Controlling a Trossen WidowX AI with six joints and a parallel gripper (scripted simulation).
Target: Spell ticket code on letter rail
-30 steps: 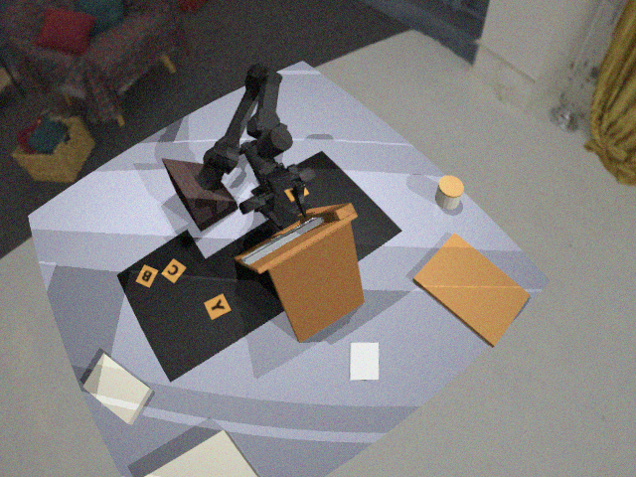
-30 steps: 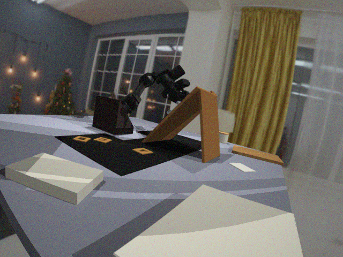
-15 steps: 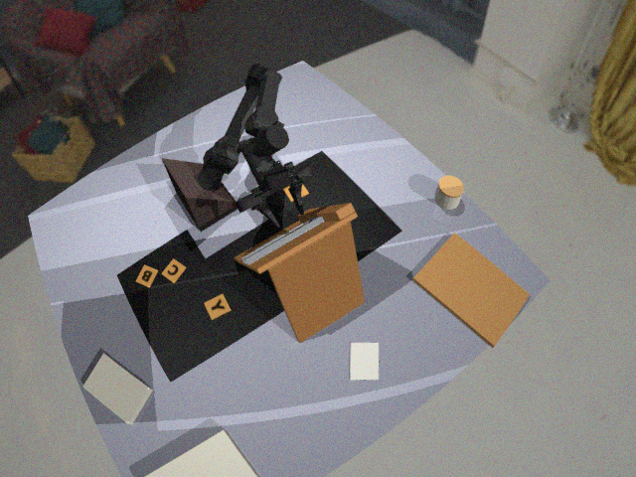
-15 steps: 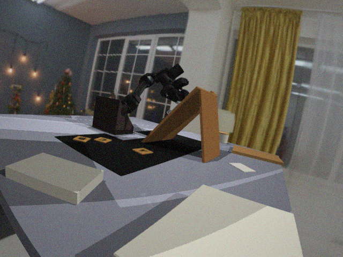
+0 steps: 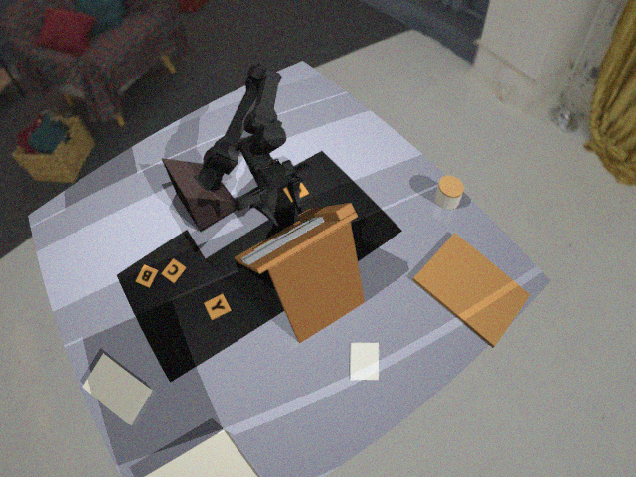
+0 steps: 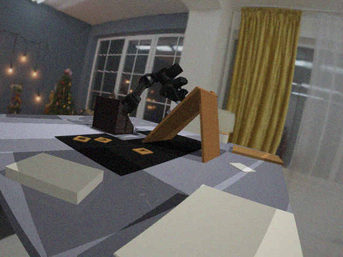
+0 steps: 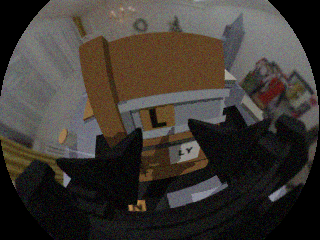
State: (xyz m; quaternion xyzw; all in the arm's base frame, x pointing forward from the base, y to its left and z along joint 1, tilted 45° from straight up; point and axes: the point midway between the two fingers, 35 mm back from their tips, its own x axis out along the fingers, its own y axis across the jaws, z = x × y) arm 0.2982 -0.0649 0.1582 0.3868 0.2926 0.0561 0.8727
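Now: the tile 3 cm ahead of my gripper tip and 2 cm below it. Also, from my gripper tip: small lidded jar: 48 cm to the left, 17 cm below, 14 cm ahead; flat orange slab: 39 cm ahead, 31 cm to the left, 20 cm below; white card: 33 cm ahead, 20 cm below, 5 cm to the right.
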